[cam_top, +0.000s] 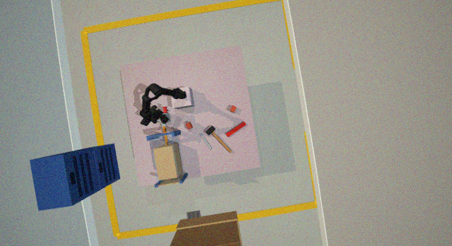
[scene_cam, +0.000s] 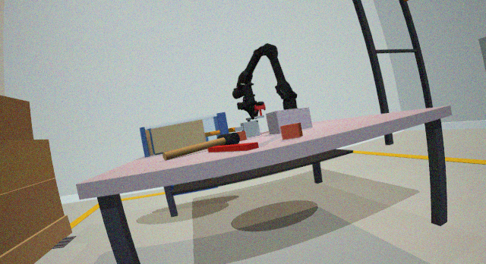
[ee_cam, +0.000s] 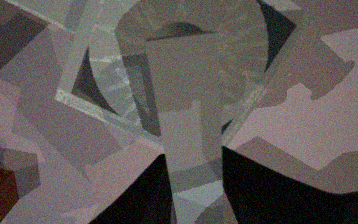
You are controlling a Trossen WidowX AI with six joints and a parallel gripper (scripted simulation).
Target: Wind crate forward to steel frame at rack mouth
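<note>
The red knob is 5 cm to the left of my gripper tip, 5 cm above it and 3 cm behind it. From my gripper tip the other things lie so: grey winch: 6 cm below, 5 cm to the right, 1 cm ahead; then blue steel frame: 18 cm ahead, 5 cm to the right, 1 cm above; then winch handle: 2 cm above, 1 cm to the left, 1 cm behind.
</note>
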